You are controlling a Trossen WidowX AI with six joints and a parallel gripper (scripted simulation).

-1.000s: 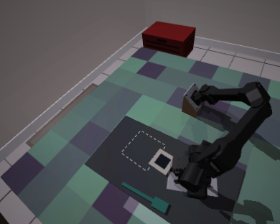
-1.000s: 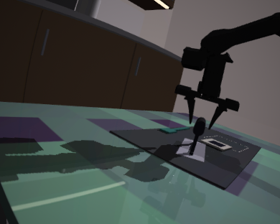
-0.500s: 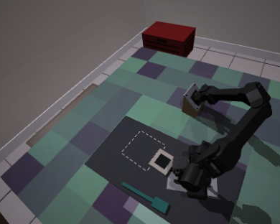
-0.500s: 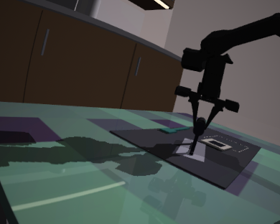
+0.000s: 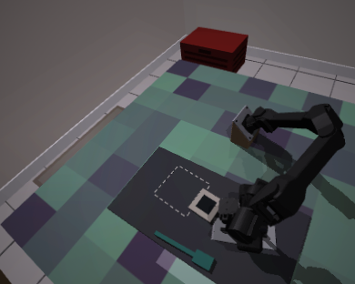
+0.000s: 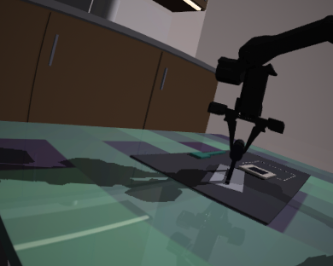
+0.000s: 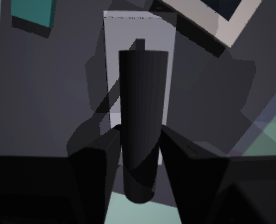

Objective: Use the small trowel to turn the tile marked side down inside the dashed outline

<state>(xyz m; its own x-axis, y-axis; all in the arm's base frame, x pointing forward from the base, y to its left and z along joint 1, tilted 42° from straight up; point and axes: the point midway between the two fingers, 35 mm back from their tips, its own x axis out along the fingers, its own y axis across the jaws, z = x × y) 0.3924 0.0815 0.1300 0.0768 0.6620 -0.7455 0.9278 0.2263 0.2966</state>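
My gripper tip is now 150 mm to the left of the tile, 60 mm above it and 20 mm past it. The rest, counted from my gripper tip: dark mat: 150 mm to the right, 80 mm below, 10 mm ahead; teal trowel: 140 mm ahead, 130 mm to the right, 60 mm below.
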